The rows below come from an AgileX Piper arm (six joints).
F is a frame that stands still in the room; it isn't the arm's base.
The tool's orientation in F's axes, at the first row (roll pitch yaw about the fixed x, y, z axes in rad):
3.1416, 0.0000, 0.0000
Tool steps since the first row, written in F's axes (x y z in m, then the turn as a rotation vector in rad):
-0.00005, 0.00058, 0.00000, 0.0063, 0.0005, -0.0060
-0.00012, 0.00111, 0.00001, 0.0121, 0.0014, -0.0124
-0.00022, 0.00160, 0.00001, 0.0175, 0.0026, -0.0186
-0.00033, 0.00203, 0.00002, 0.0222, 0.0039, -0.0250
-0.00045, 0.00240, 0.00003, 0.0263, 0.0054, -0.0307
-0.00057, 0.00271, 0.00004, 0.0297, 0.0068, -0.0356
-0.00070, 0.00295, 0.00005, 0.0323, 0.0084, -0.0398
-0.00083, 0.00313, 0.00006, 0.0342, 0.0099, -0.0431
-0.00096, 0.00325, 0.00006, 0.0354, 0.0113, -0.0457
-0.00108, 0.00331, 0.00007, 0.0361, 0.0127, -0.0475
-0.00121, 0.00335, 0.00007, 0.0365, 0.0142, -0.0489
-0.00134, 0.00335, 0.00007, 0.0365, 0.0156, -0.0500
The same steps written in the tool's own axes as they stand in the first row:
-0.00005, -0.00058, 0.00000, 0.0063, -0.0005, 0.0060
-0.00012, -0.00111, -0.00001, 0.0121, -0.0014, 0.0124
-0.00022, -0.00160, -0.00001, 0.0175, -0.0026, 0.0186
-0.00033, -0.00203, -0.00002, 0.0222, -0.0039, 0.0250
-0.00045, -0.00240, -0.00003, 0.0263, -0.0054, 0.0307
-0.00057, -0.00271, -0.00004, 0.0297, -0.0068, 0.0356
-0.00070, -0.00295, -0.00005, 0.0323, -0.0084, 0.0398
-0.00083, -0.00313, -0.00006, 0.0342, -0.0099, 0.0431
-0.00096, -0.00325, -0.00006, 0.0354, -0.0113, 0.0457
-0.00108, -0.00331, -0.00007, 0.0361, -0.0127, 0.0475
-0.00121, -0.00335, -0.00007, 0.0365, -0.0142, 0.0489
-0.00134, -0.00335, -0.00007, 0.0365, -0.0156, 0.0500

